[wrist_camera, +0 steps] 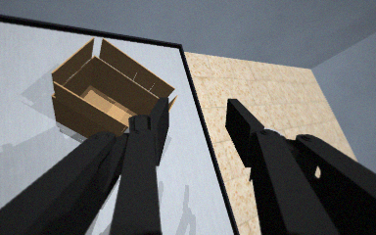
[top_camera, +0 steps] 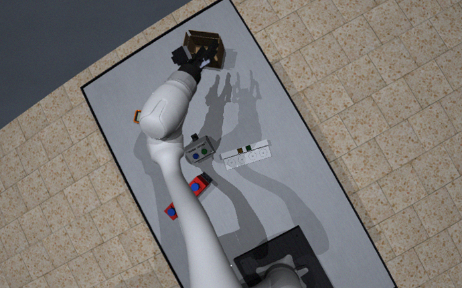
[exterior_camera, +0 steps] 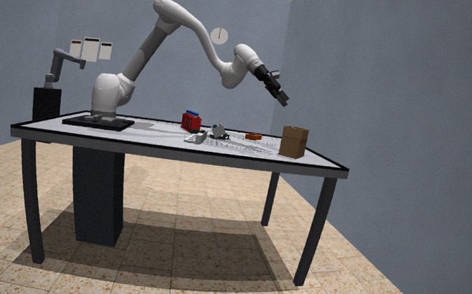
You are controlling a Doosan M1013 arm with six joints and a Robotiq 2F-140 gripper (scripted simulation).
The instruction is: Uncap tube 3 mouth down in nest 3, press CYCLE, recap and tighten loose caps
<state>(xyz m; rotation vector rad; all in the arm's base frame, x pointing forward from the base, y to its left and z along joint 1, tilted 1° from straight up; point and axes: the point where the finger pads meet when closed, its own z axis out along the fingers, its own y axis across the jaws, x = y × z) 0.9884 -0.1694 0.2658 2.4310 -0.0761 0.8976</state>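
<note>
My gripper is now 450 mm past the blue cap, 360 mm to the right of it and 180 mm above it. The rest, counted from my hand: key housing (290 mm behind, 240 mm to the left, 240 mm below); green ready key (310 mm behind, 220 mm to the left, 220 mm below); blue cycle key (310 mm behind, 260 mm to the left, 220 mm below).
</note>
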